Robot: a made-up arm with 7 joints.
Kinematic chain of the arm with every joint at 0, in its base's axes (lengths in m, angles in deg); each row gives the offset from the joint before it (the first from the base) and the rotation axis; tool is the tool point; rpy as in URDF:
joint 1: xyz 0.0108 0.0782 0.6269 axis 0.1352 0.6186 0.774
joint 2: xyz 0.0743 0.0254 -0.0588 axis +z
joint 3: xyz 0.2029 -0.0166 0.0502 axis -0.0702 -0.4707 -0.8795
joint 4: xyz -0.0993 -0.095 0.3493 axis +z
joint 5: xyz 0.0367 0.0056 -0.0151 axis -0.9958 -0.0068 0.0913
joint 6: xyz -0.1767 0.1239 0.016 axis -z
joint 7: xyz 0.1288 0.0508 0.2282 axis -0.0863 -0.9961 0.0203
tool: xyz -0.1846 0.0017 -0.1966 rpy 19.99 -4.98 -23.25
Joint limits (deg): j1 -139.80..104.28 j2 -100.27..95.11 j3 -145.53..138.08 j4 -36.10..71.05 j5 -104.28..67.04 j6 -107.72..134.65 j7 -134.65..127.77
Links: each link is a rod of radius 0.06 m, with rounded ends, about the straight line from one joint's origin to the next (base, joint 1, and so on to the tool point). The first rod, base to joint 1, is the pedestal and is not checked.
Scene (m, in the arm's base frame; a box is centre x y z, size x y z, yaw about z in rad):
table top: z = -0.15
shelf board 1: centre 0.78 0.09 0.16 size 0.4 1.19 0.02 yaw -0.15
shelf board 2: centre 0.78 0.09 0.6 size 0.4 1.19 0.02 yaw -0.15
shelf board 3: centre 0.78 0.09 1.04 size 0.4 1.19 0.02 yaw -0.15
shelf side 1: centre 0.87 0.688 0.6 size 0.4 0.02 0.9 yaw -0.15
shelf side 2: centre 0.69 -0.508 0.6 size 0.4 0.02 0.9 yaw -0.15
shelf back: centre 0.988 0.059 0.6 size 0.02 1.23 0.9 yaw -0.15
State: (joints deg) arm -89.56 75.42 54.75 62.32 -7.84 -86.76 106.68
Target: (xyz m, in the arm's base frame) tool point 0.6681 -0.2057 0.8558
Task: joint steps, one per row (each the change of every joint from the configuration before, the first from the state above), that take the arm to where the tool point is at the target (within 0.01 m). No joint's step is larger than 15 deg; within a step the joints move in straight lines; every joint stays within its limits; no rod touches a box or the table.
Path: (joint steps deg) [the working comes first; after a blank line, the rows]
Joints at the target: -139.80 48.56 115.68 71.05 37.90 -107.72 123.54
Straight joint move there: touches shelf board 2.

1: -10.78 -6.66 4.14 2.18 12.38 0.65 -2.53
2: -10.78 -6.66 4.14 2.18 12.38 0.65 -2.54
3: -10.78 -6.66 4.13 2.19 12.38 0.66 -2.53
4: -10.78 -6.65 4.14 2.18 12.38 0.65 -2.53
5: -3.56 -1.58 11.82 -6.12 5.56 4.83 -3.52
6: -3.56 -1.57 11.81 -6.12 5.57 4.82 -3.53
7: 0.00 0.97 6.92 4.08 -4.97 -11.07 11.35
8: 0.00 0.98 6.91 4.08 -4.97 -11.08 11.34
9: 0.00 0.97 6.92 4.08 -4.97 -11.07 11.35

